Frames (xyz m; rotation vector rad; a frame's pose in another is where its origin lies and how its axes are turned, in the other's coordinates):
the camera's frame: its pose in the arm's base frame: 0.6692 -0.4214 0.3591 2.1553 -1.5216 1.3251
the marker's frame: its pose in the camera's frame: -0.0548 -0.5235 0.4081 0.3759 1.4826 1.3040
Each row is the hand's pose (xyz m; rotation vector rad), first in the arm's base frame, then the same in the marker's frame.
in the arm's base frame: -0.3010 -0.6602 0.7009 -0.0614 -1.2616 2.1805
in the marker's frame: 1.3876 -0.5417 0.8388 0.2075 0.1078 -0.6205
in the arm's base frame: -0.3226 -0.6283 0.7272 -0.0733 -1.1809 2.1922
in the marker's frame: 1.4077 -0.5816 0.8255 0.2695 0.1285 -0.6306
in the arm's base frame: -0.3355 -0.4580 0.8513 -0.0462 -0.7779 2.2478
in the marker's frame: 1.4214 -0.7649 0.7215 0.5884 0.1623 -0.6938
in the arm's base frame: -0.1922 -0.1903 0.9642 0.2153 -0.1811 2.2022
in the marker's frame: 1.3072 -0.9543 0.4848 1.0707 0.0693 -0.9039
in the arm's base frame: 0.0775 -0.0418 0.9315 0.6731 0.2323 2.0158
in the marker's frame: 1.0861 -0.9449 0.2684 1.4078 -0.2161 -1.2169
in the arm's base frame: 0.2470 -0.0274 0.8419 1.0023 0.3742 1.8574
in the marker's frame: 0.9492 -0.8446 0.1780 1.5052 -0.4732 -1.4264
